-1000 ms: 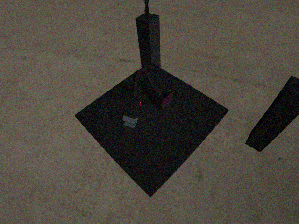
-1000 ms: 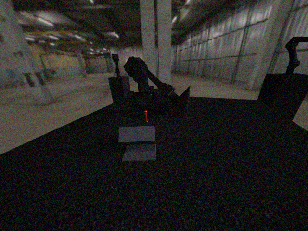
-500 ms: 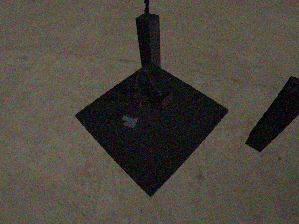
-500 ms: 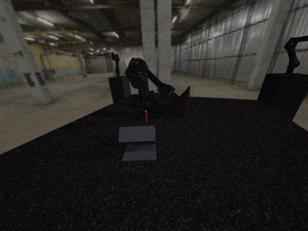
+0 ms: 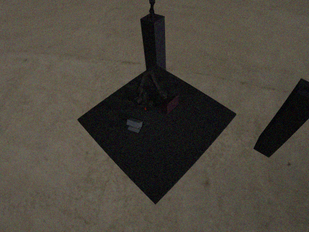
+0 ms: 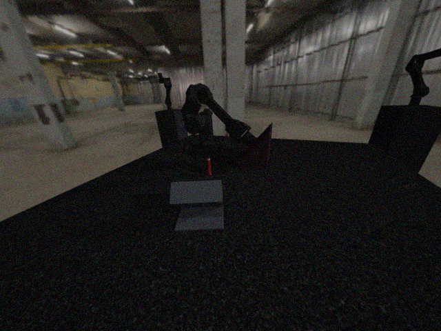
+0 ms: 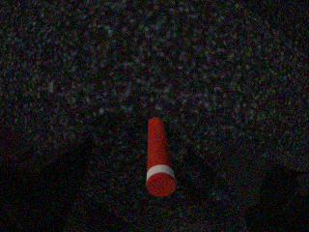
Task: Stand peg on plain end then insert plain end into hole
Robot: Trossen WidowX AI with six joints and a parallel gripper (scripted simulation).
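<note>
My gripper tip is 1 cm below the red peg. Also, from my gripper tip: sloped panel: 23 cm ahead, 5 cm to the left, 1 cm above; then grey base: 25 cm ahead, 6 cm to the left, 5 cm below.
</note>
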